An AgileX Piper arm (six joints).
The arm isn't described. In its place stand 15 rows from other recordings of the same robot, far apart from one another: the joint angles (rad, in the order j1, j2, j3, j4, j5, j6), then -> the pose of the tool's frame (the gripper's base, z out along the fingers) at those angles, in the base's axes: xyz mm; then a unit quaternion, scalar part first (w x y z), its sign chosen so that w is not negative.
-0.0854, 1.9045, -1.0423, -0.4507, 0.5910, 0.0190 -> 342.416 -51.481 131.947 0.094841 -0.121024 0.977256 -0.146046
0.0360, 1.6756, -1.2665, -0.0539, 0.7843, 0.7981 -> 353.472 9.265 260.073 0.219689 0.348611 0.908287 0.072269
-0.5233, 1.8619, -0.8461, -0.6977, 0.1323, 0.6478 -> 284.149 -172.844 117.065 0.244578 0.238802 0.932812 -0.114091
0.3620, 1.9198, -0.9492, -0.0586, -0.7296, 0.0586 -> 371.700 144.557 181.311 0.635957 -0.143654 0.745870 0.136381
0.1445, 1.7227, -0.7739, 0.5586, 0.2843, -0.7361 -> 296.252 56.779 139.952 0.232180 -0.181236 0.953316 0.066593
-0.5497, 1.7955, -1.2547, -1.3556, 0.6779, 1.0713 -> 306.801 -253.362 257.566 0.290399 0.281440 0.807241 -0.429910
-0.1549, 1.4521, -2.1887, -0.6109, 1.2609, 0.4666 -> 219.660 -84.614 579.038 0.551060 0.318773 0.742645 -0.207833
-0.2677, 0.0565, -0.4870, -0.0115, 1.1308, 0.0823 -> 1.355 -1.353 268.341 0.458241 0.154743 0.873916 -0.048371
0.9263, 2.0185, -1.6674, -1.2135, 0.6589, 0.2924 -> 323.644 343.754 279.090 0.486019 -0.543205 0.641410 -0.239389
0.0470, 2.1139, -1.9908, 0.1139, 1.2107, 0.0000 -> 458.427 31.252 272.073 0.159774 -0.011959 0.985282 0.059578
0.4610, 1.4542, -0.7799, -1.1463, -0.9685, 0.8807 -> 226.170 188.634 284.532 0.547696 -0.432311 0.573361 0.429411
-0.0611, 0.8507, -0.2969, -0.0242, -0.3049, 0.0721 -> 166.172 -9.504 252.936 0.647660 0.039580 0.760900 -0.001146
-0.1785, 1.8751, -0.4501, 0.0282, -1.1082, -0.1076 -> 284.321 -53.631 121.241 0.614196 0.040528 0.782426 -0.094501
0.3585, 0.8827, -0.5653, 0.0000, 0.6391, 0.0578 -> 148.297 55.566 260.345 0.336186 -0.140665 0.928521 0.071005
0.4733, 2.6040, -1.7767, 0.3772, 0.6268, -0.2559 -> 421.190 237.789 -4.766 0.085834 -0.217763 0.962807 0.134961
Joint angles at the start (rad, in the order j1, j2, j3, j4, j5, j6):
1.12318 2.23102 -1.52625 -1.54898 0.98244 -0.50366
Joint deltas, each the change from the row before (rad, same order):
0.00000 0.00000 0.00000 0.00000 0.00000 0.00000
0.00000 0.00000 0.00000 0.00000 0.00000 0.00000
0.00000 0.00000 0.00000 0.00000 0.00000 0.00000
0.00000 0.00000 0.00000 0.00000 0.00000 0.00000
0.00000 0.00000 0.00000 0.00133 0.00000 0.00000
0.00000 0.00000 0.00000 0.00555 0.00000 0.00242
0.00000 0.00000 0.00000 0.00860 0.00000 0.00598
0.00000 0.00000 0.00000 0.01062 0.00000 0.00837
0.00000 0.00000 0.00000 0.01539 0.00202 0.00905
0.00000 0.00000 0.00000 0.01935 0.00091 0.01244
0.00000 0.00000 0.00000 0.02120 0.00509 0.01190
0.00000 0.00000 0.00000 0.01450 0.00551 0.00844
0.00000 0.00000 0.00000 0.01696 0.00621 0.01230
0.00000 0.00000 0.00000 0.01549 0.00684 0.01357
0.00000 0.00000 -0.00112 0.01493 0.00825 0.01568
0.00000 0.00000 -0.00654 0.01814 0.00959 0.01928
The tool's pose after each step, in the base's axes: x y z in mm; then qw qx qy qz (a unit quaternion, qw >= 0). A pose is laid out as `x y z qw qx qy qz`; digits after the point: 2 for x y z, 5 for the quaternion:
267.79 382.90 164.51 0.16565 -0.79180 0.20283 -0.55179
267.79 382.90 164.51 0.16565 -0.79180 0.20283 -0.55179
267.79 382.90 164.51 0.16565 -0.79180 0.20283 -0.55179
267.79 382.90 164.51 0.16565 -0.79180 0.20283 -0.55179
267.76 382.85 164.43 0.16552 -0.79195 0.20335 -0.55142
267.65 382.63 164.08 0.16566 -0.79233 0.20646 -0.54967
267.46 382.30 163.55 0.16648 -0.79267 0.21216 -0.54677
267.23 381.90 162.90 0.16773 -0.79291 0.21958 -0.54308
266.92 381.16 162.03 0.16807 -0.79309 0.22953 -0.53858
266.47 380.37 160.88 0.16918 -0.79336 0.24211 -0.53231
266.02 379.19 159.77 0.16864 -0.79282 0.25598 -0.52675
265.72 378.23 159.10 0.16769 -0.79189 0.26593 -0.52352
265.35 377.13 158.29 0.16720 -0.79038 0.27845 -0.51943
265.00 376.03 157.60 0.16693 -0.78829 0.29096 -0.51583
264.74 375.01 157.27 0.16722 -0.78517 0.30450 -0.51266
264.77 374.58 158.12 0.16982 -0.78022 0.32185 -0.50875

